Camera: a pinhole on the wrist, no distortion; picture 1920 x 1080 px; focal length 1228.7 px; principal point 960.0 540.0 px. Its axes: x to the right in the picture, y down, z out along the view. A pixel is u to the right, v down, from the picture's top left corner.
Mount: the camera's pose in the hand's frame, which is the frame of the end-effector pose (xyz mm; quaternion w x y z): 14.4 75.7 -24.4 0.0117 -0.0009 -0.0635 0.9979
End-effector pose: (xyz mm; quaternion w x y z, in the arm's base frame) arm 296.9 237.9 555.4 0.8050 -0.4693 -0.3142 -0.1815
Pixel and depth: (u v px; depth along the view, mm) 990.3 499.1 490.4
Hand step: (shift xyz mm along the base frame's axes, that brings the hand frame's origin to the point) -137.3 418.5 149.5
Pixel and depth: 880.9 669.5 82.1
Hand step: 28.6 76.6 -3.1
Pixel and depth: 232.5 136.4 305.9
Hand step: 124.8 319.6 153.8
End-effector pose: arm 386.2 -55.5 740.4 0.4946 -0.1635 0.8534 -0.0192
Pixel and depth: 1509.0 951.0 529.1
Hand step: 552.6 -23.0 -21.5
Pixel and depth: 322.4 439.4 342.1
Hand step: 168.8 37.0 -333.7
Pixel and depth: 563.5 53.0 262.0
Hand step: 128.2 137.8 -238.9
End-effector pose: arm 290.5 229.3 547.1 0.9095 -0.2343 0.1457 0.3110
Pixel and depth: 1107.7 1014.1 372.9
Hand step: 84.1 72.9 329.8
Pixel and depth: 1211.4 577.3 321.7
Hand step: -22.2 144.1 261.4
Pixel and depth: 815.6 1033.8 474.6
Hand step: 210.3 128.3 390.3
